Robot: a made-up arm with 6 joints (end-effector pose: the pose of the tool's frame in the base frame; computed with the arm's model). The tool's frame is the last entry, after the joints.
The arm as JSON. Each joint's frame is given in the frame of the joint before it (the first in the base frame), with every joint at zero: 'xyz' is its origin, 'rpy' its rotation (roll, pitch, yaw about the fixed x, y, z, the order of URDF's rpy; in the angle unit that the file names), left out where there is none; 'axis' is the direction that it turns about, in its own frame. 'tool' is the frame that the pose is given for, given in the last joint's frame.
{
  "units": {
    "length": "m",
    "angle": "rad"
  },
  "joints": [
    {
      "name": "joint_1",
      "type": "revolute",
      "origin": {
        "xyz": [
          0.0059,
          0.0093,
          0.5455
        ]
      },
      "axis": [
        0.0,
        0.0,
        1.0
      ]
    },
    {
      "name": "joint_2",
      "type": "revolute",
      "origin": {
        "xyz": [
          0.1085,
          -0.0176,
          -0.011
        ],
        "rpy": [
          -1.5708,
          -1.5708,
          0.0
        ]
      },
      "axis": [
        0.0,
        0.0,
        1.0
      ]
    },
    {
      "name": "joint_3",
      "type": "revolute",
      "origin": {
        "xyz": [
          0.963,
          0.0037,
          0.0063
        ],
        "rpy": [
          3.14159,
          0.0,
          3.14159
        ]
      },
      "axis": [
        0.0,
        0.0,
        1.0
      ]
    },
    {
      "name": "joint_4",
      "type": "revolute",
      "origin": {
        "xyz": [
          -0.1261,
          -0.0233,
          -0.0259
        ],
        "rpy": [
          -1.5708,
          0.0,
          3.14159
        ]
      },
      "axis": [
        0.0,
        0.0,
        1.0
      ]
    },
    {
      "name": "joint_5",
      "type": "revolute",
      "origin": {
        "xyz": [
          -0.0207,
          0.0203,
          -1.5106
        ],
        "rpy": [
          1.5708,
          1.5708,
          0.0
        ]
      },
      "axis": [
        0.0,
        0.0,
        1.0
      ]
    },
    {
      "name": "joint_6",
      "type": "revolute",
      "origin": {
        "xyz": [
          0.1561,
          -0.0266,
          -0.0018
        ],
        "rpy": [
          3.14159,
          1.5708,
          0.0
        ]
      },
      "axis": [
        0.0,
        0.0,
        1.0
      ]
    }
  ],
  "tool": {
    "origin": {
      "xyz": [
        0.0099,
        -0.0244,
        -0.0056
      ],
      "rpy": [
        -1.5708,
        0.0,
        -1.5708
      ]
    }
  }
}
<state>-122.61 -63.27 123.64 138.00 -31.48 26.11</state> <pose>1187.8 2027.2 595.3 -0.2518 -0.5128 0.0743 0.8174</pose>
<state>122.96 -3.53 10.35 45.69 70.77 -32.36</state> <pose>-911.6 1201.8 2065.3 0.7848 -0.4222 -0.0088 0.4535</pose>
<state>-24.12 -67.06 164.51 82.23 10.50 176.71</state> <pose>-1576.2 690.2 -450.2 -0.3803 0.8152 -0.3899 0.1971</pose>
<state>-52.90 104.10 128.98 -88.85 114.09 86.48</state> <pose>1284.6 -1889.7 1067.4 0.3724 -0.3716 0.6970 0.4872</pose>
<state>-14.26 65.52 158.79 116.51 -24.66 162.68</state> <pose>680.6 -282.0 2530.1 0.5395 -0.5466 -0.6005 0.2226</pose>
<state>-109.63 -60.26 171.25 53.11 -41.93 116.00</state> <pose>493.7 1650.8 -216.5 -0.0847 -0.4919 0.1927 0.8448</pose>
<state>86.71 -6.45 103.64 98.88 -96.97 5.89</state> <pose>139.9 -611.1 2825.9 -0.5088 -0.3461 -0.5659 0.5487</pose>
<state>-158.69 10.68 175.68 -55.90 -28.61 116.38</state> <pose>1256.0 334.1 1817.8 0.4034 0.0465 -0.6169 0.6742</pose>
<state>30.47 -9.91 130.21 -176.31 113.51 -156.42</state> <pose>-999.2 -579.7 2437.0 -0.3081 -0.7491 -0.4518 0.3739</pose>
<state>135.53 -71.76 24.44 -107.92 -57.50 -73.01</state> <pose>708.9 -917.2 2376.8 0.2464 0.2118 0.9145 0.2411</pose>
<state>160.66 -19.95 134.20 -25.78 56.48 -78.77</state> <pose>1659.9 -537.3 1932.2 -0.6777 -0.6904 0.0786 0.2408</pose>
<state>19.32 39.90 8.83 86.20 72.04 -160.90</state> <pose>1990.9 846.6 565.5 -0.0541 0.1004 0.0117 0.9934</pose>
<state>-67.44 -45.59 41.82 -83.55 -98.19 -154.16</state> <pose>-58.7 655.5 2635.0 0.2789 0.4765 -0.5309 0.6429</pose>
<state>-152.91 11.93 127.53 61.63 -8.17 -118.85</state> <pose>413.7 275.9 2916.7 0.5000 0.6120 0.3329 0.5144</pose>
